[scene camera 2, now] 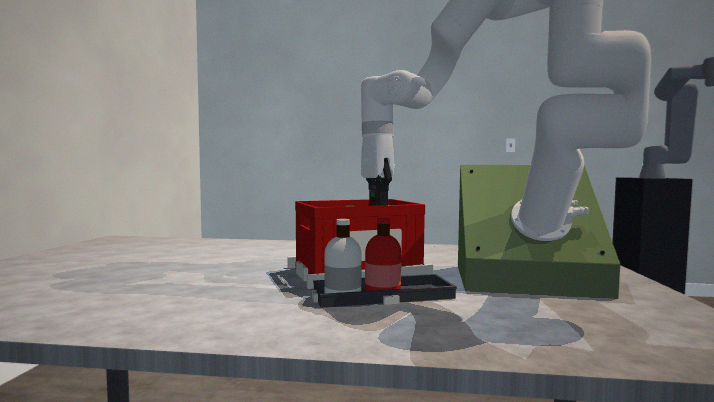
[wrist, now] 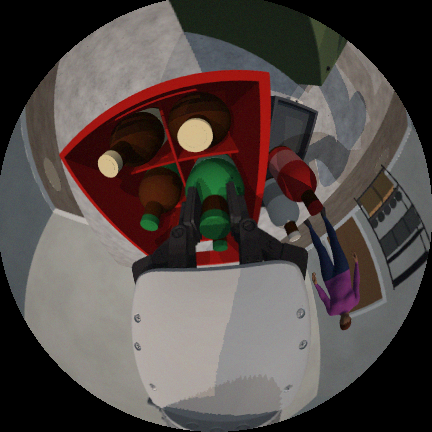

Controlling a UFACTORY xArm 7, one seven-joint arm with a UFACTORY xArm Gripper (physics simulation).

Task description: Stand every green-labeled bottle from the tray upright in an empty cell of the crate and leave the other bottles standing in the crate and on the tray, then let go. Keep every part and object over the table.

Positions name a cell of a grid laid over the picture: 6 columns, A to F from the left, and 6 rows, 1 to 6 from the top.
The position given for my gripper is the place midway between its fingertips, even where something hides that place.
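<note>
White bottle (scene camera 2: C4), visible. Red bottle (scene camera 2: D4), (wrist: E3). My gripper (scene camera 2: D4), (wrist: C3).
</note>
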